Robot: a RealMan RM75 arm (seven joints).
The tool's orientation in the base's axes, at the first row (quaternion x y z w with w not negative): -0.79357 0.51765 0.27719 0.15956
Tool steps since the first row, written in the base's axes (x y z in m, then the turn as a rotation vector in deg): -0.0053 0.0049 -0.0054 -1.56 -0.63 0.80; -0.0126 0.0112 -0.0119 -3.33 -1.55 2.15; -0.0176 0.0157 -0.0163 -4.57 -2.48 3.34; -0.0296 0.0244 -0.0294 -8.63 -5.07 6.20; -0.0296 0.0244 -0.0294 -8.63 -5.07 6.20; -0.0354 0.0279 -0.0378 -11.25 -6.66 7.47; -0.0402 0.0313 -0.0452 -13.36 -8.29 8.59; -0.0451 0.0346 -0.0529 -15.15 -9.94 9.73; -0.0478 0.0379 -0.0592 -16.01 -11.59 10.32; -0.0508 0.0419 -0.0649 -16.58 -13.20 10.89
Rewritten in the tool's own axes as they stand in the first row. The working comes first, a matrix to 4 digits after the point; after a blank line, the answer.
The tool's axes in the first row as the columns of a matrix, in the base's axes (used below as rounded here):
0.3104 -0.9100 -0.2747
-0.7331 -0.4132 0.5402
-0.6051 0.0337 -0.7954

-0.0020 0.0026 0.0084 -0.51 1.71 -0.55; -0.0049 0.0064 0.0190 -1.20 3.74 -1.63; -0.0071 0.0090 0.0263 -1.62 5.30 -2.74; -0.0093 0.0159 0.0447 -2.71 10.16 -5.30; -0.0093 0.0159 0.0447 -2.71 10.16 -5.30; -0.0086 0.0194 0.0549 -3.13 13.24 -6.45; -0.0081 0.0221 0.0639 -3.27 15.87 -7.64; -0.0074 0.0250 0.0732 -3.30 18.22 -8.95; -0.0068 0.0258 0.0807 -2.72 19.71 -10.07; -0.0072 0.0267 0.0882 -2.06 20.91 -11.24
